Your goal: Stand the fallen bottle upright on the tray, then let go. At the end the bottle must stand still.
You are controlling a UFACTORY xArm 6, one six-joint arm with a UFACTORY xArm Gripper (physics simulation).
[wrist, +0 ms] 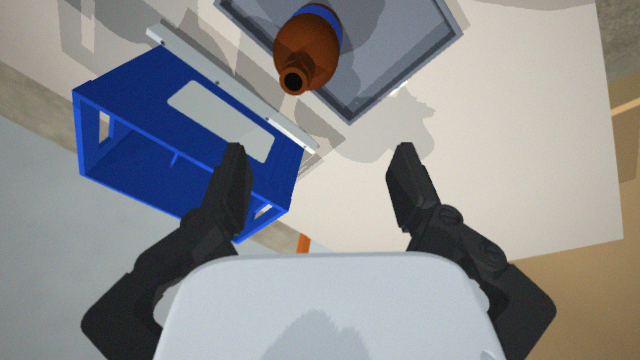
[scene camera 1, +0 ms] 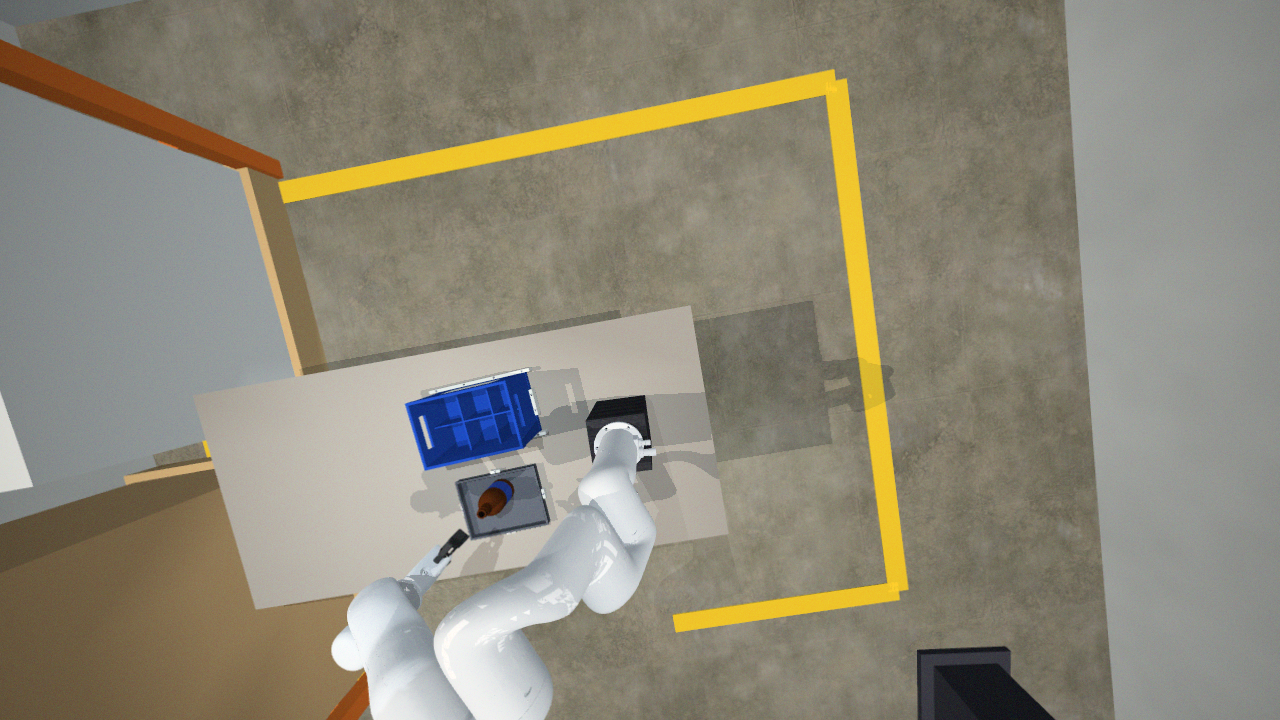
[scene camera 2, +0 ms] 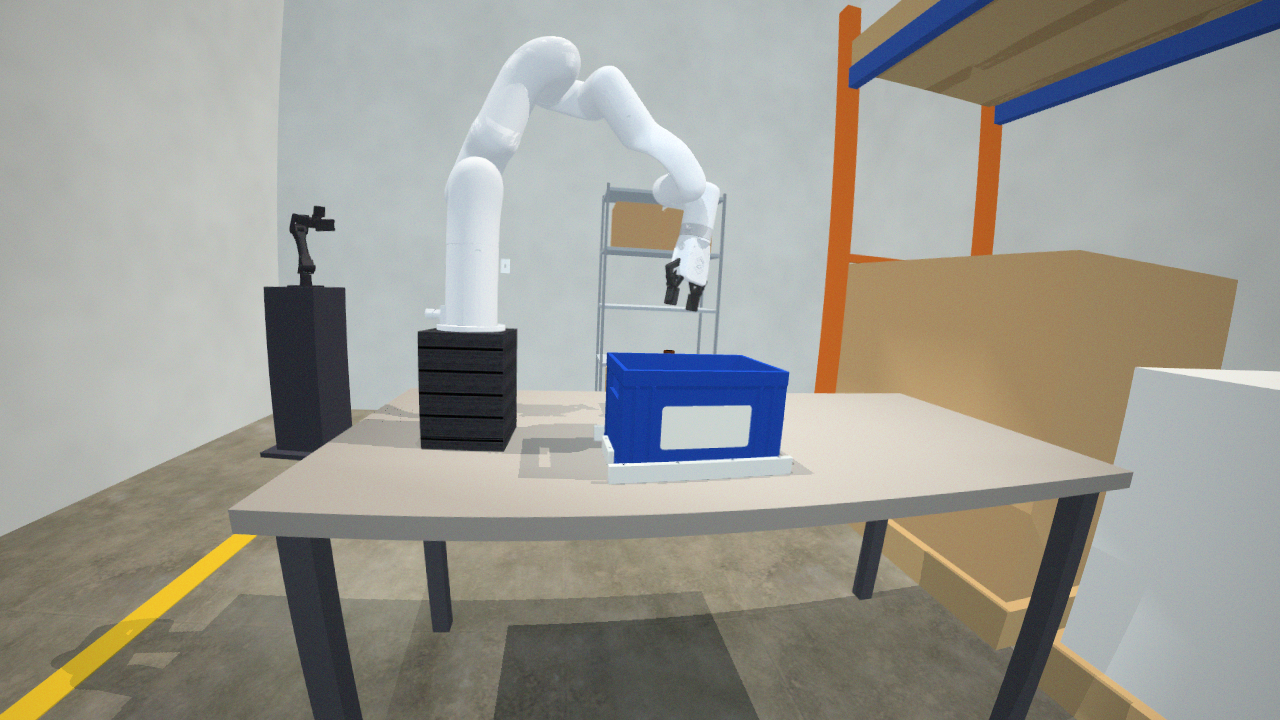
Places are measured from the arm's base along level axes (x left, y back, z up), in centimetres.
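Pixels of known places: gripper, fingertip midpoint: [wrist: 320, 159] [scene camera 1: 455, 545] [scene camera 2: 680, 307]; arm's base, origin of the base link: [scene camera 1: 619, 445] [scene camera 2: 471, 329].
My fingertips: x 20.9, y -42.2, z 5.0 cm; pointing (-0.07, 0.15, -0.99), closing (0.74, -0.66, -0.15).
Note:
For each thing: its top centre in the pictures, then the offset to it from my fingertips. Level surfaces: height alone.
- brown bottle, middle of its top: [wrist: 293, 82] [scene camera 1: 481, 514] dy +2.5, dx -2.7, dz -9.8 cm
- grey tray, middle of its top: [wrist: 336, 18] [scene camera 1: 501, 503] dy +2.5, dx +1.0, dz -23.2 cm
- blue divided crate, middle of its top: [scene camera 2: 692, 361] [wrist: 181, 193] [scene camera 1: 464, 426] dy +1.6, dx -27.9, dz -8.3 cm
- same table, its level: dz -25.8 cm
The brown bottle [scene camera 1: 492, 499] [wrist: 307, 45] with a blue band stands upright on the grey tray [scene camera 1: 528, 505] [wrist: 395, 50]. Its open mouth points up. In scene camera 2 the tip of the bottle [scene camera 2: 668, 351] shows above the blue crate's rim; the crate hides the rest and the tray. My gripper [scene camera 1: 458, 538] [scene camera 2: 682, 302] [wrist: 320, 159] is open and has nothing between its fingers. It hangs higher than the bottle's mouth, apart from the bottle, which lies beyond the fingertips in the wrist view. The bottle's base is partly hidden by its own body.
The blue divided crate [scene camera 1: 474, 420] [scene camera 2: 698, 411] [wrist: 200, 125] stands beside the tray, with white rails along its foot. The arm's black base block [scene camera 1: 617, 411] [scene camera 2: 467, 389] stands on the same table [scene camera 1: 313, 501] [scene camera 2: 939, 438]. A large brown box [scene camera 2: 1029, 358] stands past the table's end.

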